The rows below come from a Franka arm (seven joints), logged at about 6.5 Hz.
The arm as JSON. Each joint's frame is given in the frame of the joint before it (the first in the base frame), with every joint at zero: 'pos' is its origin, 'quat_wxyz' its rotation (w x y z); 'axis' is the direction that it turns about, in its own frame. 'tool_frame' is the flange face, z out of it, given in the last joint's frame.
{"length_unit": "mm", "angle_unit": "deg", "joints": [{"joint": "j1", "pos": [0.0, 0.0, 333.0], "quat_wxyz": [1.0, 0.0, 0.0, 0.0], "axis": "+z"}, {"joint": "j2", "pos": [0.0, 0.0, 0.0], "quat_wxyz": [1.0, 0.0, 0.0, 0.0], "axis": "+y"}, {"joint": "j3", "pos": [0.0, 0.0, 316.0], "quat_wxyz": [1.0, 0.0, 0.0, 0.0], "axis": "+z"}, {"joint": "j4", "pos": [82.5, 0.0, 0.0], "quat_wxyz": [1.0, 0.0, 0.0, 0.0], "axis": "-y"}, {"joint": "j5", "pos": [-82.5, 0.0, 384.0], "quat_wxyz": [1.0, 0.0, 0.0, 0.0], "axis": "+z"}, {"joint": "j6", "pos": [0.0, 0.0, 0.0], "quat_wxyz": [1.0, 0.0, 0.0, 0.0], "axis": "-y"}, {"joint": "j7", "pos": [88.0, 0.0, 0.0], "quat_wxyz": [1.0, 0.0, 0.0, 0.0], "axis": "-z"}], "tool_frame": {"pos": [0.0, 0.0, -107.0], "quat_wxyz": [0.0, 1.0, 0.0, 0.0]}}
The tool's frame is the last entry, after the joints.
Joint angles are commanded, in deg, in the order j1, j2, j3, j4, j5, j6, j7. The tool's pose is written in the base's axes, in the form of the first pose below.
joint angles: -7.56, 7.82, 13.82, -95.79, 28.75, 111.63, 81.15
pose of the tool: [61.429 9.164 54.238 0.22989 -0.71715 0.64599 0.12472]
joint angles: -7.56, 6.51, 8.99, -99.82, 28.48, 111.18, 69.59
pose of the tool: [60.742 4.369 51.892 0.22048 -0.75559 0.60750 0.10683]
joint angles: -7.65, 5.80, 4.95, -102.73, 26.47, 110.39, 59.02
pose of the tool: [59.874 0.113 49.856 0.20147 -0.79543 0.56444 0.09004]
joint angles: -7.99, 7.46, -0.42, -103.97, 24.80, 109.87, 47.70
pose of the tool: [59.579 -5.793 46.880 0.18435 -0.82631 0.52616 0.07989]
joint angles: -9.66, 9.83, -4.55, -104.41, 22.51, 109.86, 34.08
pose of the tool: [58.973 -11.919 43.930 0.16529 -0.86563 0.46793 0.06634]
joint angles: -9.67, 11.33, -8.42, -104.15, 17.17, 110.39, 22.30
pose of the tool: [58.222 -16.397 42.496 0.12162 -0.90921 0.39543 0.04671]
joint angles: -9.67, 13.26, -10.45, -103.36, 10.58, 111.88, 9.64
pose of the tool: [58.102 -19.323 41.214 0.06659 -0.95388 0.29086 0.03275]
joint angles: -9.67, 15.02, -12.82, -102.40, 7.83, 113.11, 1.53
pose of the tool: [57.937 -22.106 40.369 0.03858 -0.97123 0.23343 0.02711]
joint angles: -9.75, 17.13, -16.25, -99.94, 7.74, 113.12, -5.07
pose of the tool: [57.686 -25.689 40.328 0.02662 -0.97826 0.20456 0.02134]
